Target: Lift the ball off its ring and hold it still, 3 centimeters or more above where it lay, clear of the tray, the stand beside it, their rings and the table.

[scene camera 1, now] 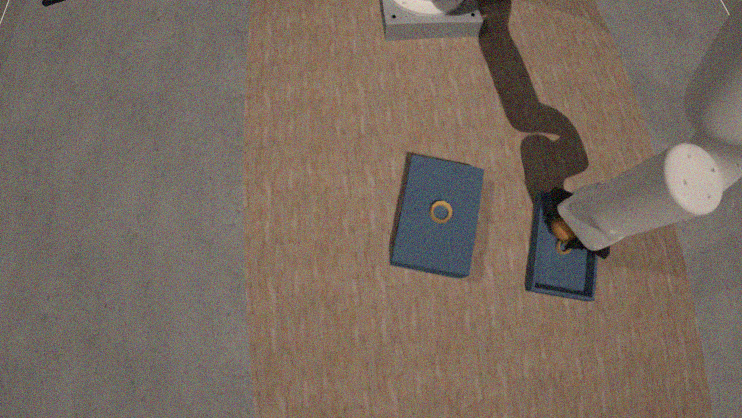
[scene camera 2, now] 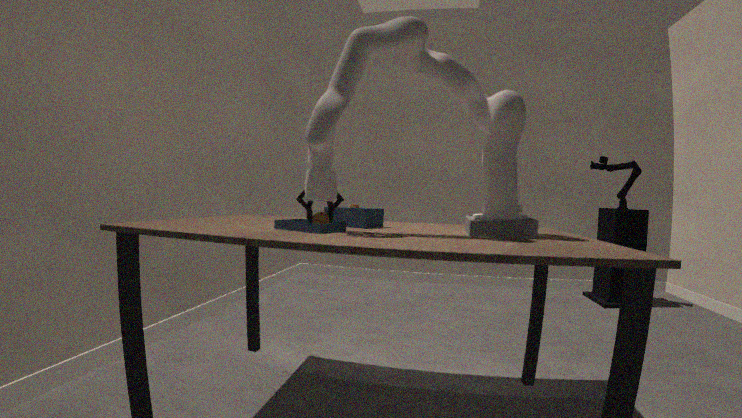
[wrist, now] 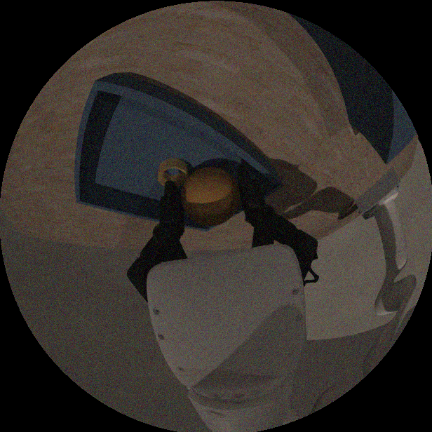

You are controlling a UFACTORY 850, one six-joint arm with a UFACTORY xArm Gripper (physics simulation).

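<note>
The orange ball [scene camera 1: 560,230] [scene camera 2: 319,217] [wrist: 210,197] is between the two black fingers of my gripper [scene camera 2: 320,213] [wrist: 207,182], which touch its sides; the gripper is shut on it. The ball is low at the blue tray [scene camera 1: 530,259] [scene camera 2: 290,225] [wrist: 78,150], beside the tray's small orange ring [scene camera 1: 563,252] [wrist: 161,174] and not on it. Whether the ball touches the tray floor is hidden. One finger is close to the ring in the wrist view. The blue stand [scene camera 1: 436,249] [scene camera 2: 366,218] [wrist: 406,120] bears another orange ring [scene camera 1: 431,211] [scene camera 2: 354,206].
The wooden table [scene camera 1: 332,337] [scene camera 2: 207,234] carries the tray, the stand and the grey arm base [scene camera 1: 430,30] [scene camera 2: 502,228]. The tray lies near one table edge. A small black arm on a black pedestal [scene camera 2: 622,228] stands beyond the table.
</note>
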